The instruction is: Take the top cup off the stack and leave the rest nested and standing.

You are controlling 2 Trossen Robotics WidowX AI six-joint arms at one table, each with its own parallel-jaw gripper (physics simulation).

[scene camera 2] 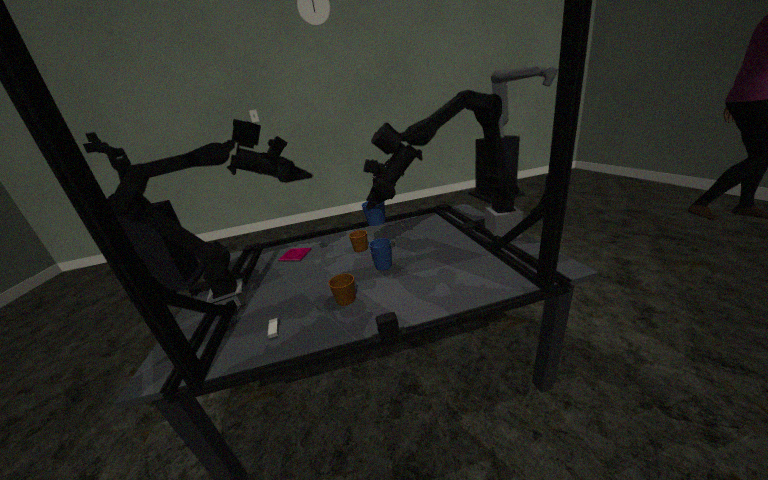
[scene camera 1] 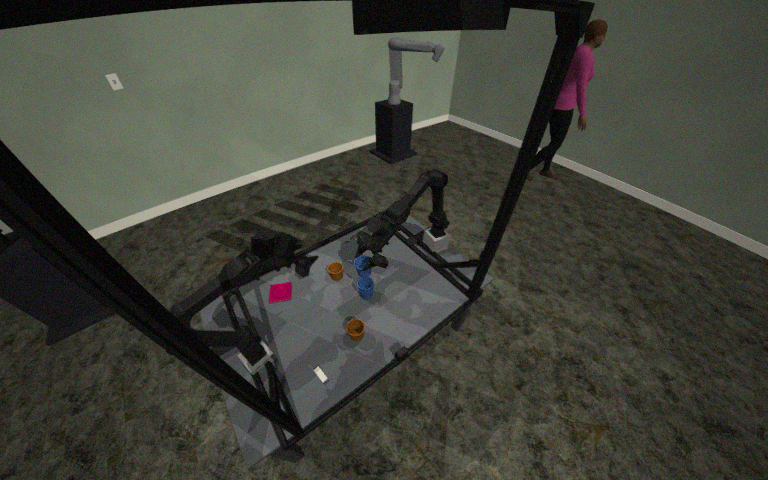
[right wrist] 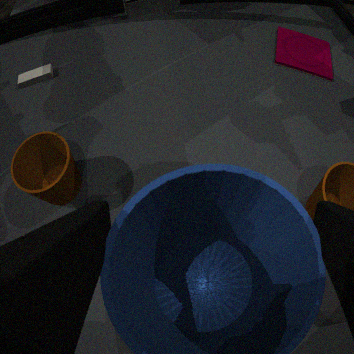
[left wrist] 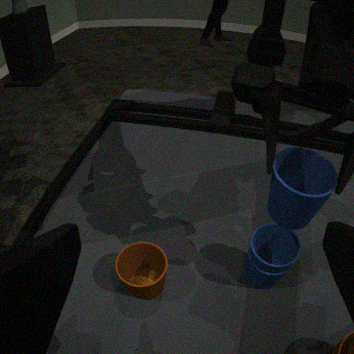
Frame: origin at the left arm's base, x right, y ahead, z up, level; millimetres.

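Seen in the pictures: left gripper, between the fingertips: (scene camera 2: 309, 174) (scene camera 1: 309, 251) (left wrist: 205, 237); right gripper, between the fingertips: (scene camera 2: 367, 204) (scene camera 1: 359, 264) (right wrist: 215, 214) (left wrist: 303, 183); left arm's base, origin of its link: (scene camera 2: 225, 290) (scene camera 1: 255, 354); right arm's base, origin of its link: (scene camera 2: 503, 209) (scene camera 1: 437, 232).
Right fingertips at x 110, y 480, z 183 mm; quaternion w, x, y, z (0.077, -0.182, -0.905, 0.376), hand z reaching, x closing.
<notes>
Pixels of each thing's top centre, then the offset from my right fingertips to it. "spot": a spot on its surface instead.
- blue cup, centre of its top: (right wrist: 207, 280) (left wrist: 309, 167) (scene camera 2: 373, 202) (scene camera 1: 364, 262) dx +11, dy +19, dz +4 mm
- remaining blue stack, centre of its top: (left wrist: 278, 242) (scene camera 2: 380, 243) (scene camera 1: 366, 283) dx +13, dy +19, dz -135 mm
- orange cup, centre of its top: (right wrist: 349, 194) (left wrist: 143, 262) (scene camera 2: 358, 233) (scene camera 1: 336, 267) dx -171, dy +5, dz -158 mm
- pink square, a spot on its surface: (right wrist: 304, 52) (scene camera 2: 296, 253) (scene camera 1: 281, 291) spot: dx -304, dy -232, dz -217 mm
- white block, centre of its top: (right wrist: 33, 73) (scene camera 2: 272, 326) (scene camera 1: 320, 374) dx +123, dy -359, dz -213 mm
My right gripper (scene camera 1: 370, 259) (scene camera 2: 374, 201) (left wrist: 303, 183) (right wrist: 215, 214) is shut on a blue cup (scene camera 1: 362, 267) (scene camera 2: 374, 215) (left wrist: 299, 200) (right wrist: 220, 280), holding it upright in the air. In scene camera 2 it hangs above and behind the remaining blue stack (scene camera 1: 365, 288) (scene camera 2: 381, 254) (left wrist: 270, 260), apart from it. That stack stands upright on the table, with two nested rims showing in the left wrist view. The held cup fills the lower right wrist view, where the stack does not show. My left gripper (scene camera 1: 310, 264) (scene camera 2: 310, 175) (left wrist: 205, 237) is open and empty, raised at the left.
One orange cup (scene camera 1: 335, 271) (scene camera 2: 358, 241) (left wrist: 142, 275) (right wrist: 342, 192) stands behind the stack, another (scene camera 1: 355, 330) (scene camera 2: 343, 289) (right wrist: 45, 167) in front. A pink square (scene camera 1: 280, 292) (scene camera 2: 295, 254) (right wrist: 304, 52) and a white block (scene camera 1: 321, 374) (scene camera 2: 272, 328) (right wrist: 35, 75) lie at the left.
</notes>
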